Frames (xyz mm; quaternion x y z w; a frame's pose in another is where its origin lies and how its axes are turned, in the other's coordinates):
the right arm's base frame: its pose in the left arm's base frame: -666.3 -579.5 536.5 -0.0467 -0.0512 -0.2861 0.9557
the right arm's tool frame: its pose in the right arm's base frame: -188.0 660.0 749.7 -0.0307 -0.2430 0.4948 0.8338
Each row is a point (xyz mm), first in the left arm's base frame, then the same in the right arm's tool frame.
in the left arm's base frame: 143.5 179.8 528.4
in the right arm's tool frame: 255.9 61.3 -912.9
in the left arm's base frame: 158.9 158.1 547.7
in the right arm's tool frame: 263.3 29.5 -909.0
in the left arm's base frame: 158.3 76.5 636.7
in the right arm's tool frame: 252.4 -75.3 -849.9
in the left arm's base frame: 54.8 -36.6 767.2
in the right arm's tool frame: 161.7 -185.2 -707.7
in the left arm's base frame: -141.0 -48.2 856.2
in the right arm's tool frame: 39.1 -159.4 -532.5
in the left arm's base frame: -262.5 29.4 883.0
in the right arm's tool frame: -2.5 -61.2 -431.8
